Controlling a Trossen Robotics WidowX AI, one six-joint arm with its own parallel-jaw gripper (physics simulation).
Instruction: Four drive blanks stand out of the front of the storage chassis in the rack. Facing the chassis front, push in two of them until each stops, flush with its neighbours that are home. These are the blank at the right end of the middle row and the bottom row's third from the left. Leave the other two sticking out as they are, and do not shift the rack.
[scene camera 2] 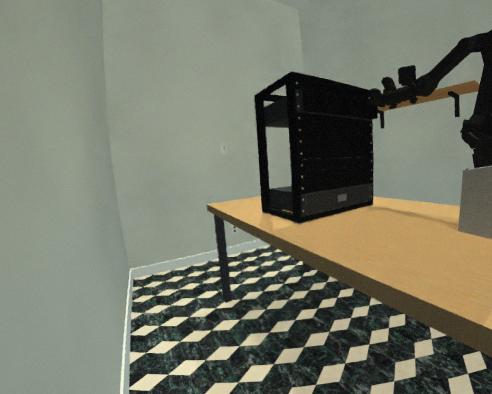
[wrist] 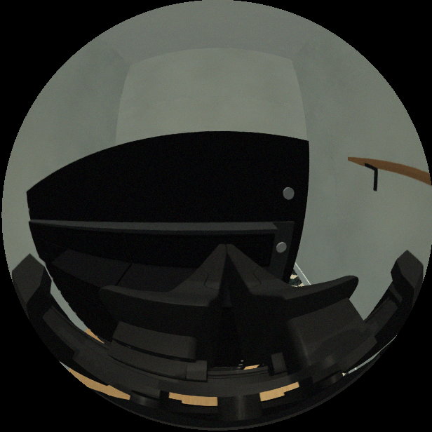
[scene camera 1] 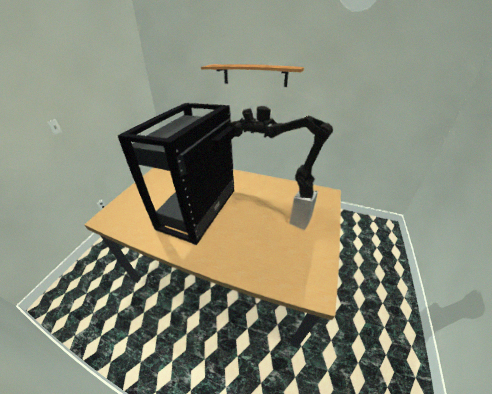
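Seen in the pictures: gripper, between the fingertips: (scene camera 2: 367, 103) (scene camera 1: 228, 123); arm's base, origin of its link: (scene camera 2: 490, 166) (scene camera 1: 306, 194).
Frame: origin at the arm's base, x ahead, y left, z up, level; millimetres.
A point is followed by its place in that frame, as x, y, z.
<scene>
The black rack (scene camera 1: 186, 200) {466, 380, 99} (scene camera 2: 296, 150) {468, 391, 81} stands upright on the table. The storage chassis (scene camera 1: 205, 142) {459, 193, 293} (scene camera 2: 337, 118) {476, 156, 215} (wrist: 284, 234) is in its upper part, under a plain black panel. My gripper (scene camera 1: 234, 132) (scene camera 2: 373, 98) {470, -46, 300} (wrist: 224, 250) is shut and empty, its tips at the chassis front near the right end. Whether they touch a blank is too dark to tell. Left of the fingers in the wrist view, dark grey top faces (wrist: 92, 268) of blanks stand out below the chassis's upper lip. The fingers and the dark hide the blank at the middle row's right end and the bottom row.
The wooden table (scene camera 1: 270, 240) {121, 200, -209} (scene camera 2: 370, 250) {150, 388, -208} carries the rack and the arm's grey base block (scene camera 1: 303, 211) {-5, 51, -77} (scene camera 2: 475, 202) {18, 47, -107}. A grey unit with a light label (scene camera 1: 217, 205) {476, 136, -132} (scene camera 2: 342, 197) {476, 138, -131} fills the rack's bottom front. A wooden wall shelf (scene camera 1: 252, 68) (scene camera 2: 465, 89) (wrist: 400, 168) hangs behind.
</scene>
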